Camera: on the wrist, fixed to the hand. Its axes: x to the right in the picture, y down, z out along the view.
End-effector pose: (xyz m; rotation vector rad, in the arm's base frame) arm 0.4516 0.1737 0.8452 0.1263 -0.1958 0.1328
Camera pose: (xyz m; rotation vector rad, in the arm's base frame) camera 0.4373 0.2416 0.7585 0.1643 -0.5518 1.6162
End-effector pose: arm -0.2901 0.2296 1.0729 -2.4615 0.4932 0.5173
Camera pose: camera -0.3138 0.1351 1.1263 -1.3904 2.0590 1.2500
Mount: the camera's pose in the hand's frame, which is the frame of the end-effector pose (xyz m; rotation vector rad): -0.0233 0.0591 -0.0911 0.1855 -0.3028 1.4814
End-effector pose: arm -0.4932 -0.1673 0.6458 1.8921 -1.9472 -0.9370
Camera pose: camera -0.4824 -0.1721 0.7562 -0.0328 -2.7600 -0.5035
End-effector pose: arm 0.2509 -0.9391 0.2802 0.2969 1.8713 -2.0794
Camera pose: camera 0.2889 -0.8515 0.2235 0.9608 0.7188 -1.0905
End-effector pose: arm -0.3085 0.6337 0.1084 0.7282 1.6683 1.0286
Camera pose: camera -0.3882 0.6150 0.1834 2.2504 0.7607 1.5694
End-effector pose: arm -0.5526 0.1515 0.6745 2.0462 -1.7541 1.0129
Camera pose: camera -0.6393 0.2104 0.7112 -0.4377 2.4076 -0.7885
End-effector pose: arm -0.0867 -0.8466 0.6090 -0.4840 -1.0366 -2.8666
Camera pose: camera -0.0802 -0.9511 0.5720 -1.0707 -0.5069 -1.3936
